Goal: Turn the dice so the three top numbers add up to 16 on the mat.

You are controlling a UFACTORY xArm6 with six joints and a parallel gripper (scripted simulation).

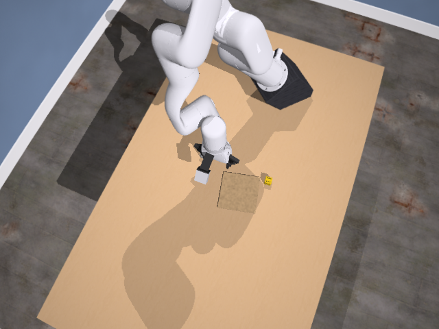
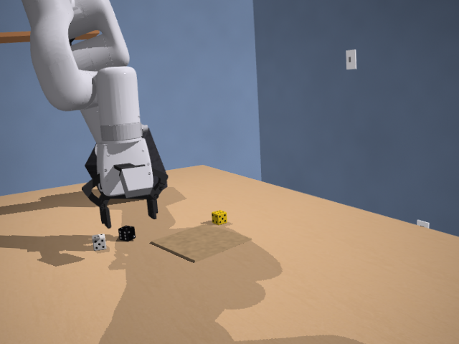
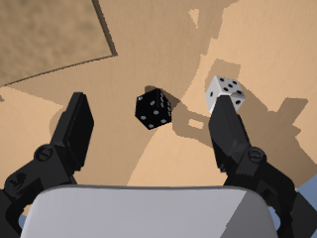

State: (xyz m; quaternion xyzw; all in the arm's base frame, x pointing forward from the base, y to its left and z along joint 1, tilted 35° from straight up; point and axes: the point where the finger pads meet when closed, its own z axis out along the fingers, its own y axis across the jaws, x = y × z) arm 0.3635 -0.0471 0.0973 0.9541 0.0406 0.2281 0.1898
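The black die is 30 mm behind my hand and 40 mm below it. Also, from my hand: tan mat 70 mm ahead, 110 mm to the left, 50 mm below; then yellow die 10 mm behind, 200 mm to the left, 40 mm below; then white die 20 mm behind, 60 mm to the right, 40 mm below.
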